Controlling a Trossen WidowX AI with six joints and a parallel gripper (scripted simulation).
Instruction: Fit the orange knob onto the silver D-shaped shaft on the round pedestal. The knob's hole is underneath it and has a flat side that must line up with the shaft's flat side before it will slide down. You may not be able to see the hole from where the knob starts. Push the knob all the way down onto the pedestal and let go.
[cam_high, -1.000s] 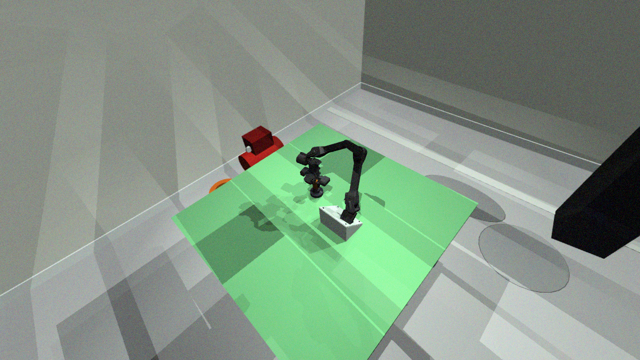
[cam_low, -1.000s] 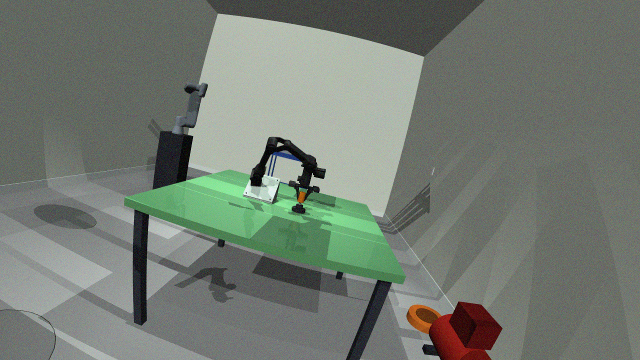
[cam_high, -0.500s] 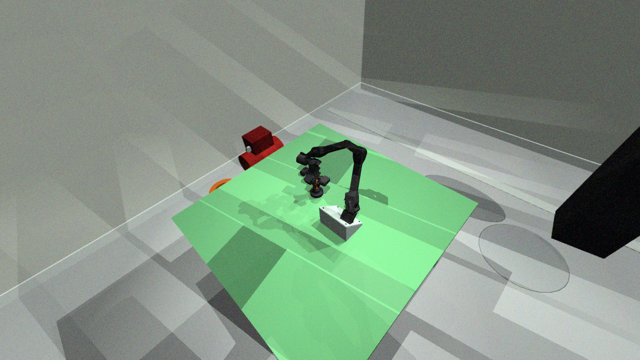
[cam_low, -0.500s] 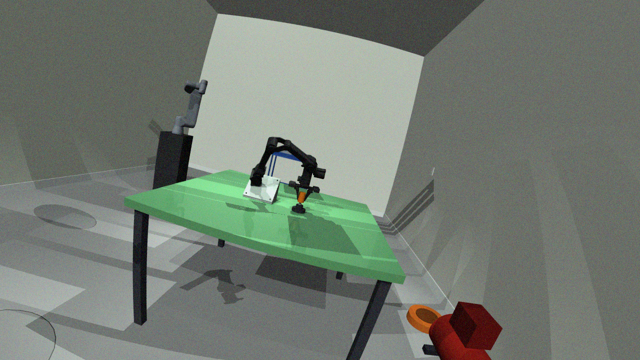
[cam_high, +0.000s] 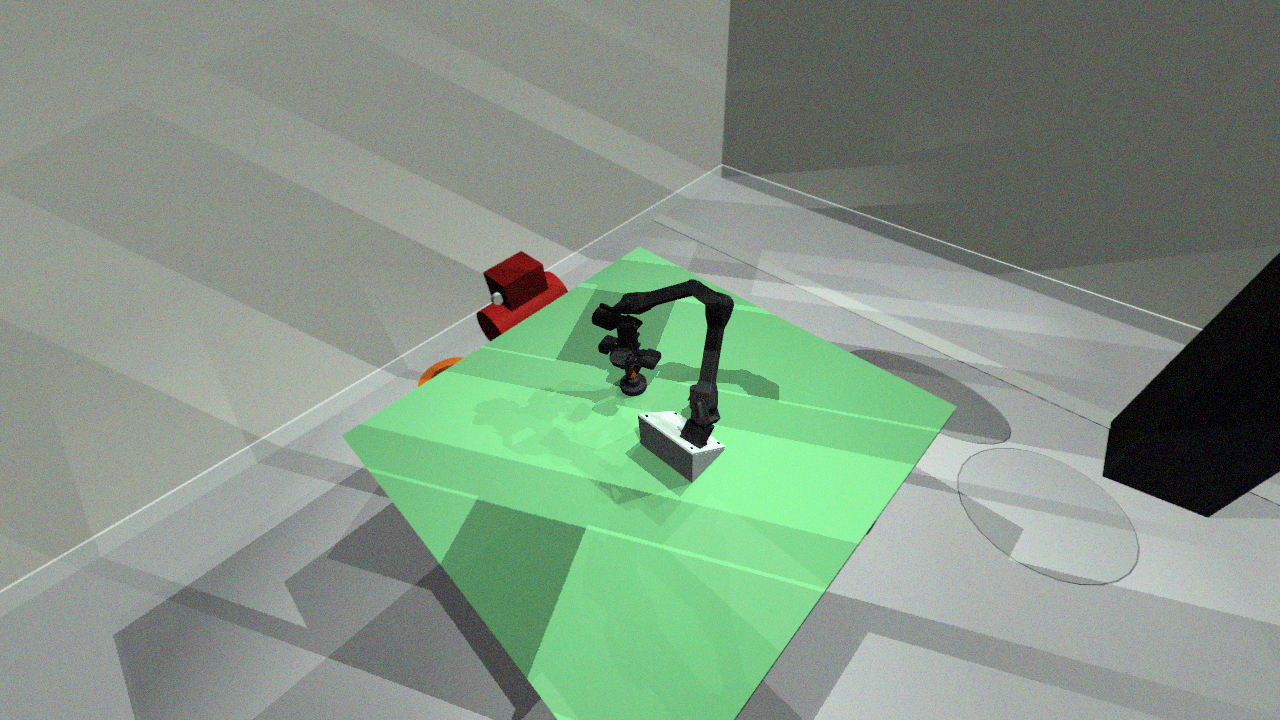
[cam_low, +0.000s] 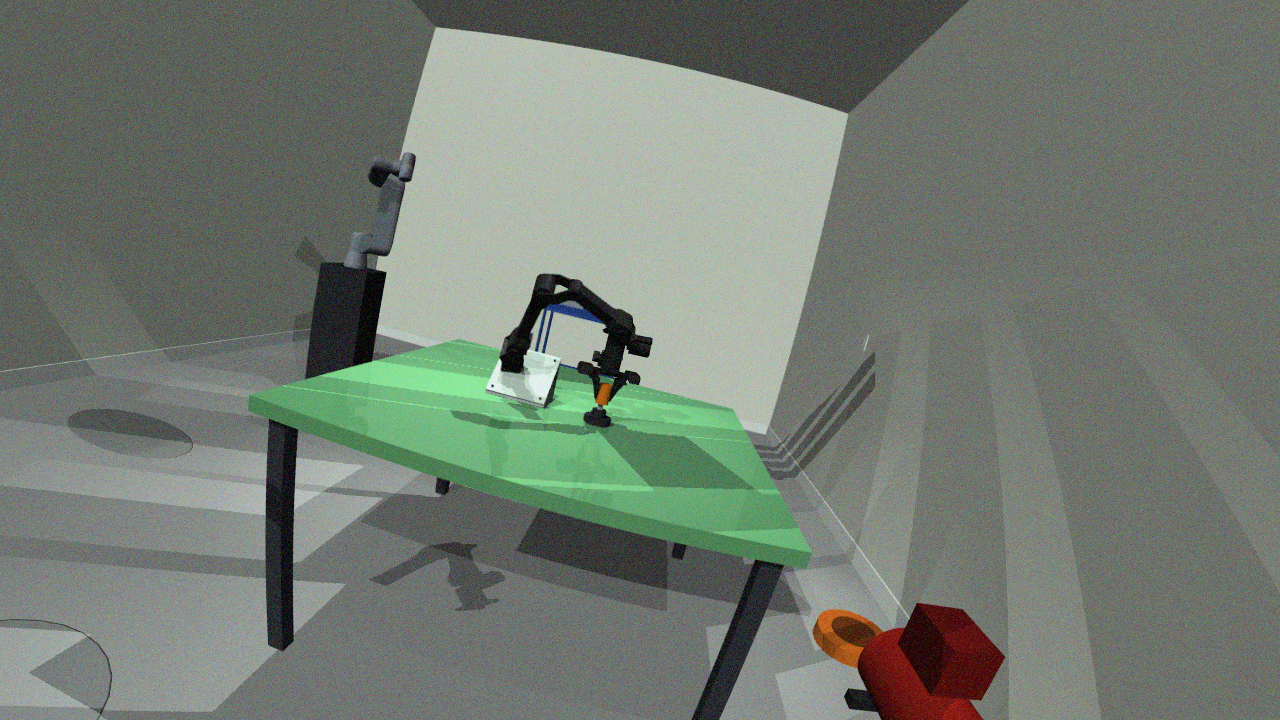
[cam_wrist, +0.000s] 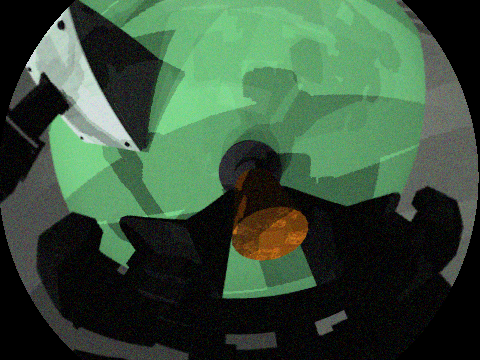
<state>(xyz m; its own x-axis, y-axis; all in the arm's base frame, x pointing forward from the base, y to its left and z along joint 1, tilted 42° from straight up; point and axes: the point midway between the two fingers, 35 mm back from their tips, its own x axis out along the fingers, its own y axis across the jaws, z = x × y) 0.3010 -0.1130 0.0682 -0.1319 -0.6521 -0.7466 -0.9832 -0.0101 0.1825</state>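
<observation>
Right now the orange knob is 3 cm above my gripper tip. Round my gripper tip: dark round pedestal (4 cm below).
</observation>
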